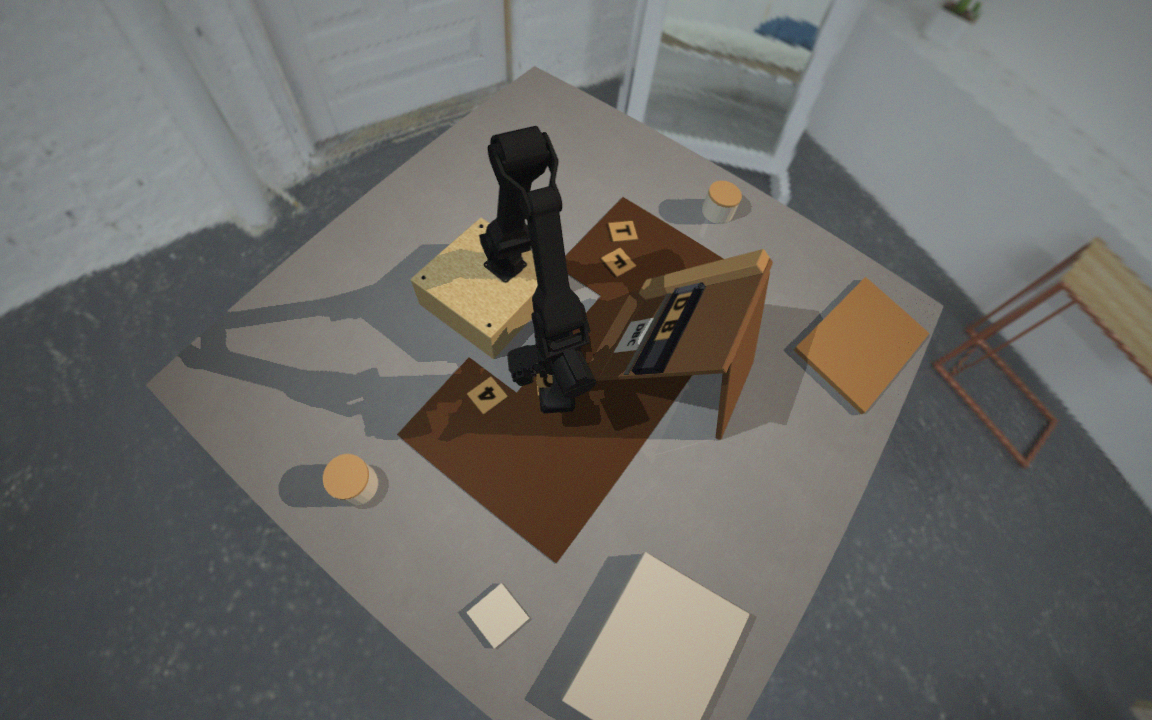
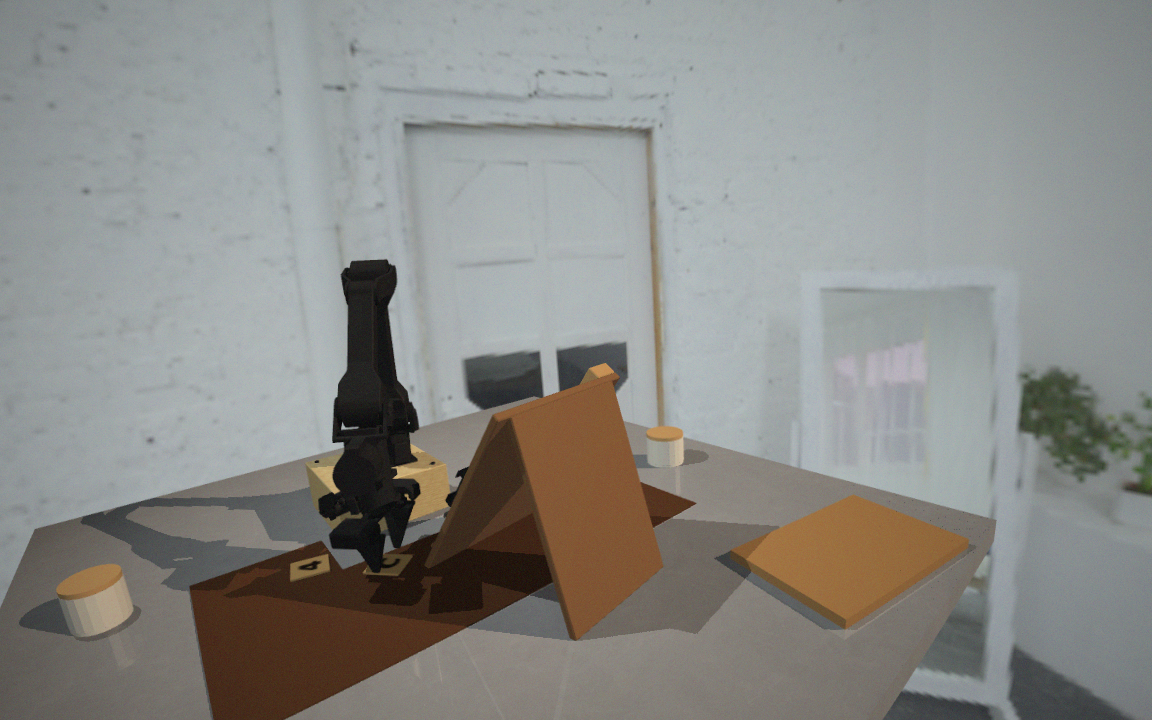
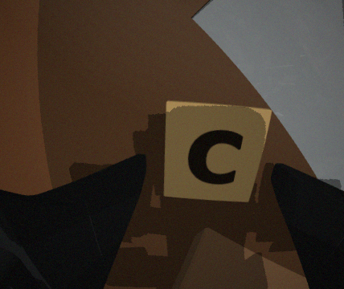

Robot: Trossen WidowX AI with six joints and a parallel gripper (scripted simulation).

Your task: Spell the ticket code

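The C tile lies 1 cm below my gripper tip. From my gripper tip the other things lie so: brown mat: 2 cm behind, 10 cm to the left, 1 cm below; tile marked 4: 8 cm behind, 11 cm to the right, 1 cm below; white ticket: 7 cm ahead, 16 cm to the left, 7 cm above.
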